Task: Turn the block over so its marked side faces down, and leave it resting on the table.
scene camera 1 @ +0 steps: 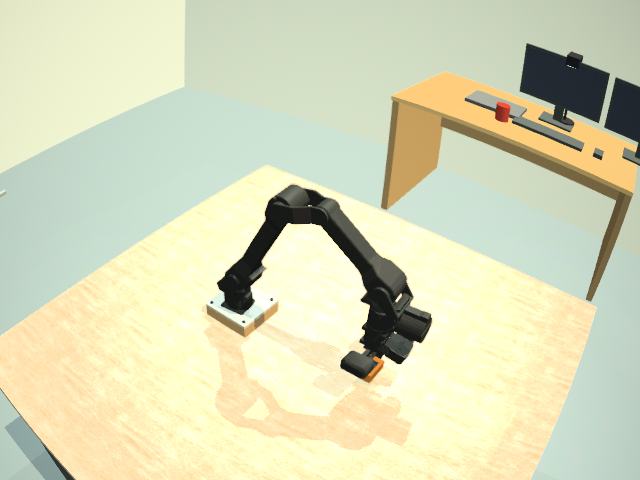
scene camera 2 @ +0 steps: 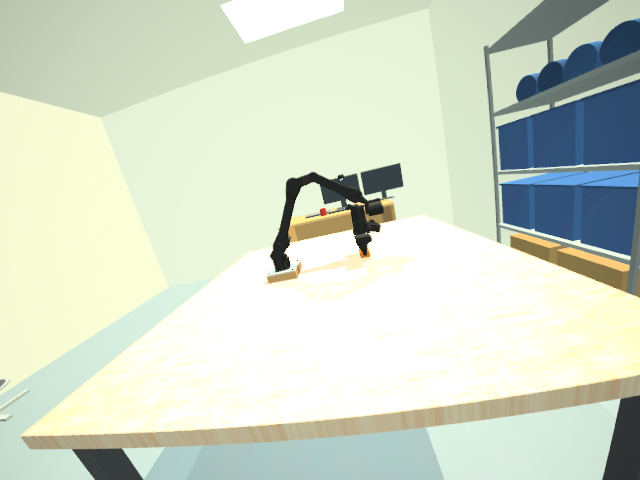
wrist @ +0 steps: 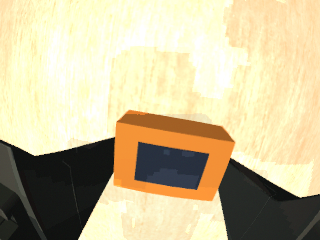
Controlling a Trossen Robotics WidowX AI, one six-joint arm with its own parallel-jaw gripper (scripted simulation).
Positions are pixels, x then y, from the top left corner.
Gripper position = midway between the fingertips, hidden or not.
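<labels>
An orange block is here, and it is my gripper (scene camera 1: 369,369) that holds it.
</labels>
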